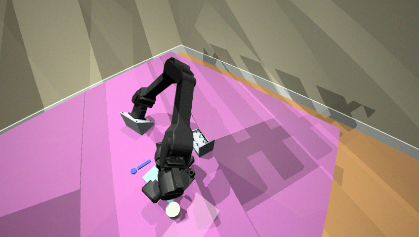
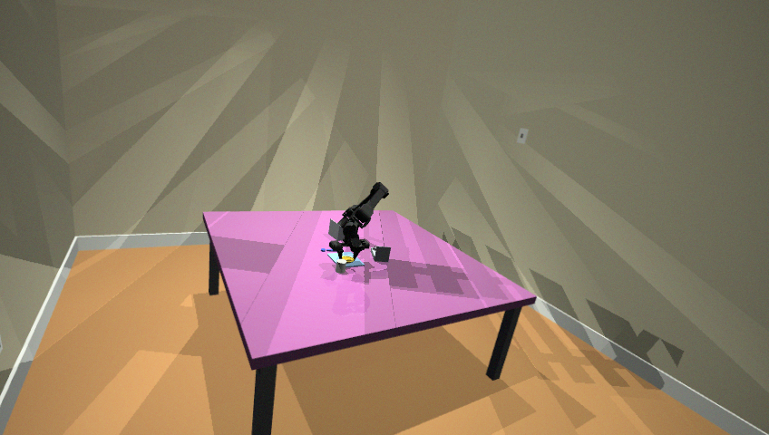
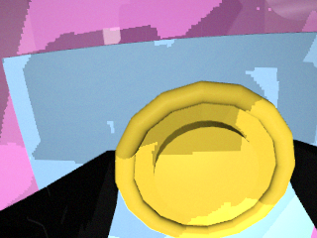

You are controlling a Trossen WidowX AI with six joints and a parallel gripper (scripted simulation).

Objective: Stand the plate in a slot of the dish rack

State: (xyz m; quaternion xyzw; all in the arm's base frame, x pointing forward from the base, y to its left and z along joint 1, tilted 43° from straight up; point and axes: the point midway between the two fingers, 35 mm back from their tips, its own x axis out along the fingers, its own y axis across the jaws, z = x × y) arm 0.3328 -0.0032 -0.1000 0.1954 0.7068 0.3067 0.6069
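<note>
The light blue mat lies 3 cm behind my gripper tip and 1 cm below it. The rest, counted from my gripper tip: yellow plate 1 cm above; then blue spoon 14 cm behind, 6 cm to the right, 1 cm below; then white cup 8 cm ahead, 6 cm to the right, 2 cm above.
</note>
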